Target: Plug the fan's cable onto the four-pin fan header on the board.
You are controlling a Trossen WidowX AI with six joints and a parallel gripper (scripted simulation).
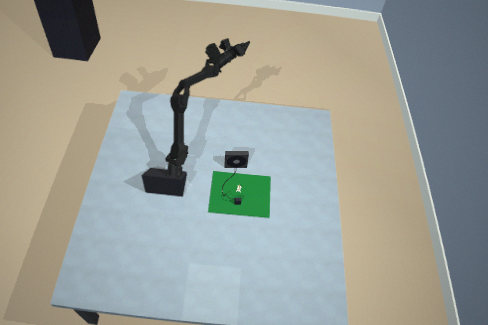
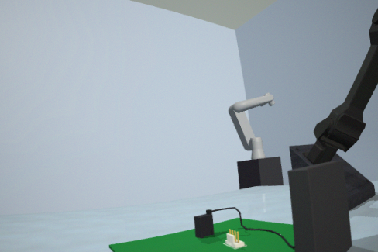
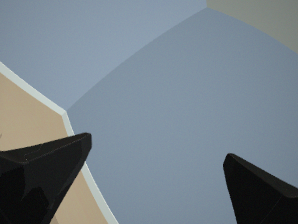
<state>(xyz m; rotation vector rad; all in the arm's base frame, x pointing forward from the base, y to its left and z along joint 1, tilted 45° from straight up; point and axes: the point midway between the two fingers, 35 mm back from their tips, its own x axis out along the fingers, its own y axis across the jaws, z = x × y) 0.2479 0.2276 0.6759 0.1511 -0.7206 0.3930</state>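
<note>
Right now my gripper tip is 7 cm short of the black fan plug, 70 cm to the left of it and 43 cm above it. Round my gripper tip: fan header: 7 cm ahead, 62 cm to the right, 45 cm below; green board: 8 cm ahead, 64 cm to the right, 47 cm below; black fan: 3 cm ahead, 49 cm to the right, 39 cm below.
</note>
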